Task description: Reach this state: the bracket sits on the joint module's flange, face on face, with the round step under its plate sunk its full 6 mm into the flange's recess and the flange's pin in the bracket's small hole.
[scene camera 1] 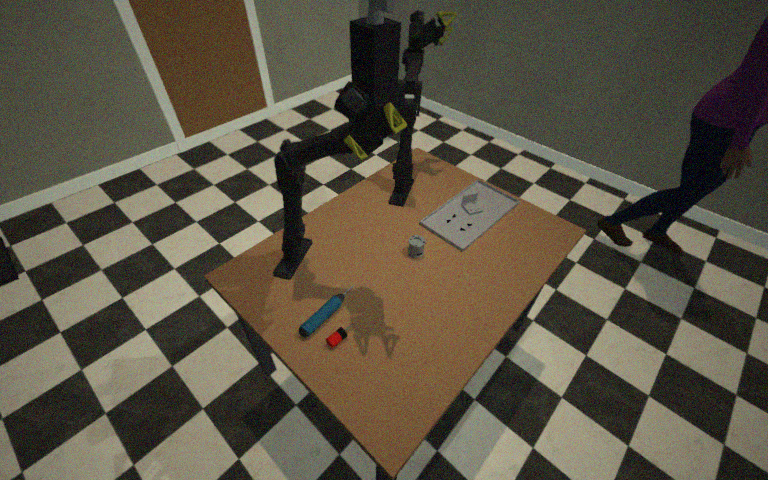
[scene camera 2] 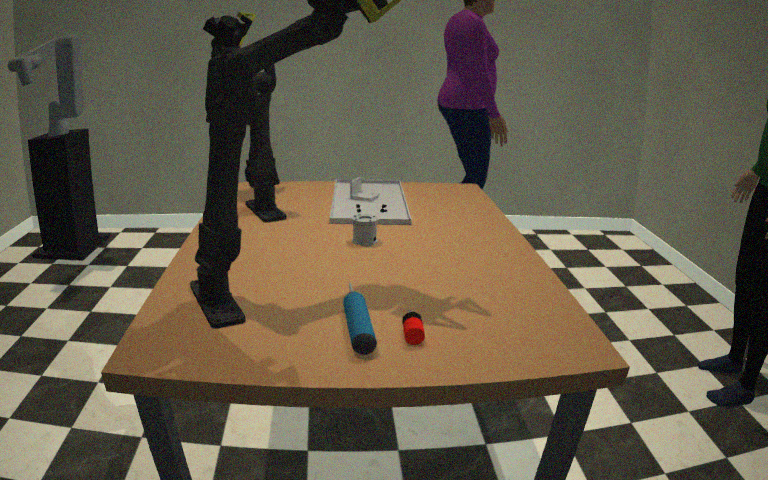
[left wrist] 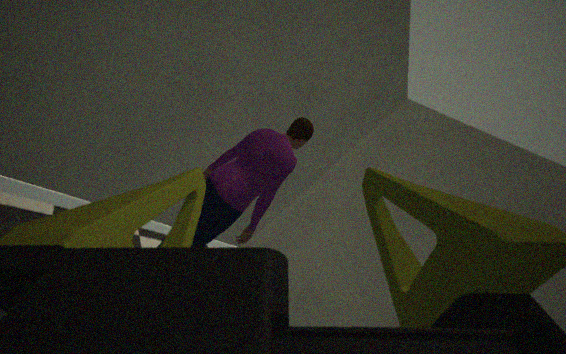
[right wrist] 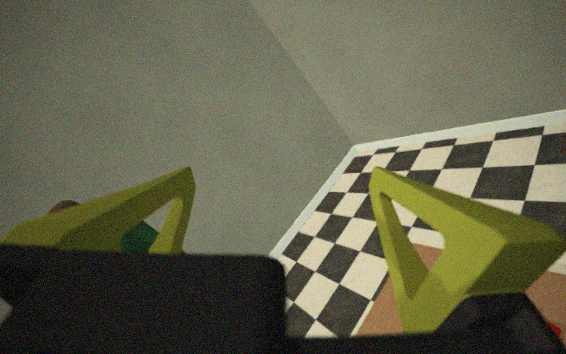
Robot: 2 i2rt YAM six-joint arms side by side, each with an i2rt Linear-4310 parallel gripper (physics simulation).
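Places are measured from the left arm's base along level axes (x ahead, y left, z up), in centimetres.
Pixels of known places: left gripper, between the fingertips: (scene camera 1: 454,20) (scene camera 2: 249,24) (left wrist: 284,176); right gripper, between the fingertips: (scene camera 1: 376,144) (right wrist: 282,176); left arm's base, origin of its link: (scene camera 1: 401,191) (scene camera 2: 264,211); right arm's base, origin of its link: (scene camera 1: 293,257) (scene camera 2: 215,302).
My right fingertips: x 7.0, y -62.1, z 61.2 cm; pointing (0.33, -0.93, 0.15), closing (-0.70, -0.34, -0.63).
Observation:
For each thing: its top centre in the pictures, then the offset to it from my right fingertips. "pt": a spot on its surface instead.
- pale tray, centre of its top: (scene camera 2: 369,196) (scene camera 1: 471,210) dy +57.2, dx +25.1, dz -59.6 cm
- grey cylindrical joint module, centre of its top: (scene camera 2: 365,216) (scene camera 1: 417,239) dy +28.2, dx +7.8, dz -54.8 cm
- blue-handled tool, a spot on its surface: (scene camera 2: 359,322) pt dy -13.9, dx -16.3, dz -57.2 cm
- red cylinder with a black end, centre of its top: (scene camera 2: 413,314) (scene camera 1: 341,330) dy -14.5, dx -6.2, dz -57.8 cm
The grey L-shaped bracket (scene camera 1: 471,204) (scene camera 2: 364,196) lies on the pale tray (scene camera 1: 492,212) (scene camera 2: 394,199), one leg flat, one standing up; its round step and small hole cannot be made out. The grey cylindrical joint module (scene camera 1: 416,247) (scene camera 2: 364,232) stands upright on the table beside the tray, apart from the bracket; its flange recess and pin are too small to tell. My left gripper (scene camera 1: 446,27) (scene camera 2: 247,27) (left wrist: 284,176) is open and empty, high above the table's far side. My right gripper (scene camera 1: 384,144) (right wrist: 282,176) is open and empty, raised high; scene camera 2 cuts it off at the top.
Several small black pieces (scene camera 1: 466,226) (scene camera 2: 383,208) lie on the tray. A blue-handled tool (scene camera 1: 322,315) (scene camera 2: 359,322) and a red cylinder with a black end (scene camera 1: 336,337) (scene camera 2: 413,329) lie on the table. A person in purple (scene camera 1: 727,107) (scene camera 2: 470,62) is beyond the table.

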